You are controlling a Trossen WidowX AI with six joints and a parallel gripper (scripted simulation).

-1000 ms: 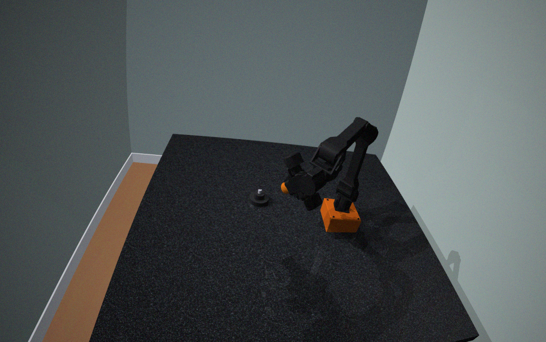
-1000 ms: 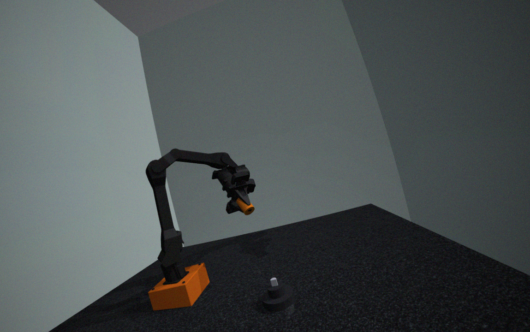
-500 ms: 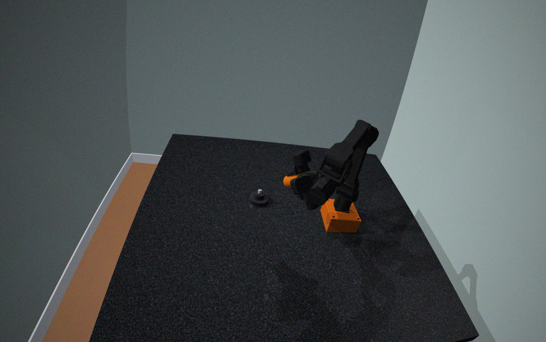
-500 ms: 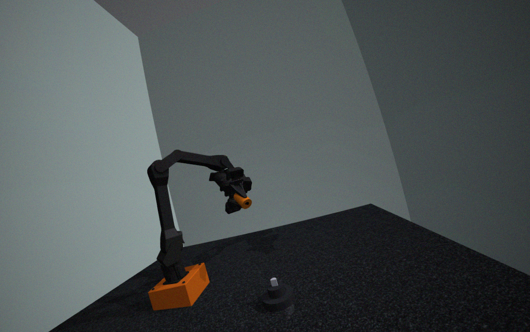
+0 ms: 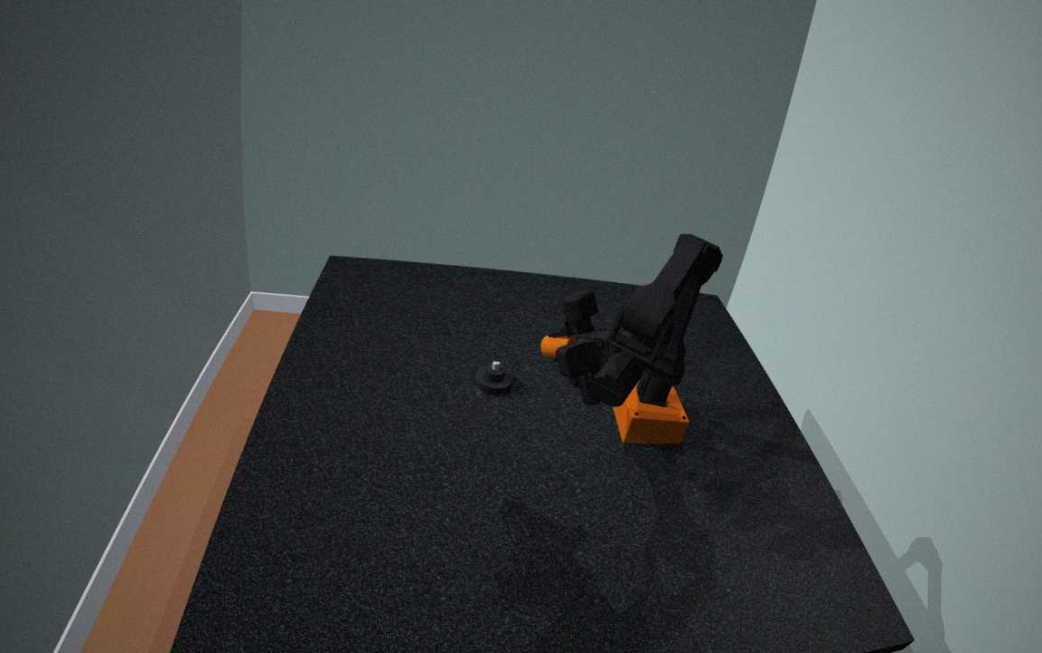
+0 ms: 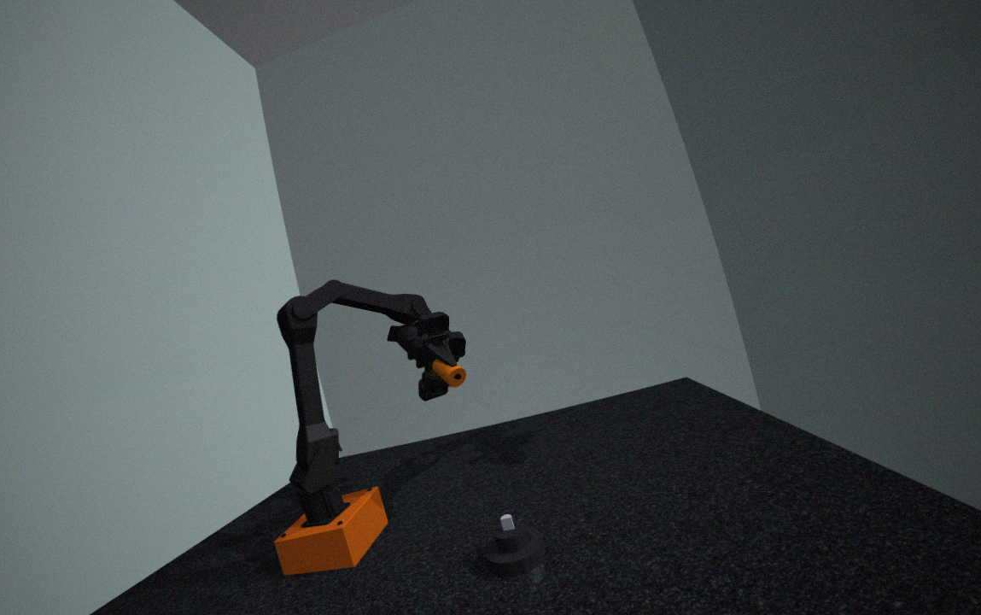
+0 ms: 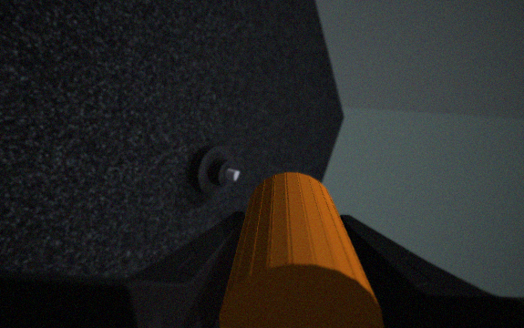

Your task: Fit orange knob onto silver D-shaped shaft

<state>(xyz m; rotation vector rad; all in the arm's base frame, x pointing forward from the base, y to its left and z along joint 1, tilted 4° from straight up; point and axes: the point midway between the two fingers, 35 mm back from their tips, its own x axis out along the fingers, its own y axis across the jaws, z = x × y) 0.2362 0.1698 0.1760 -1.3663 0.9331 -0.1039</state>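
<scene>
Right now the orange knob is 2 cm behind my gripper tip, 2 cm to the left of it and 2 cm above it. From my gripper tip the other things lie so: dark round pedestal: 10 cm ahead, 18 cm to the right, 22 cm below.
</scene>
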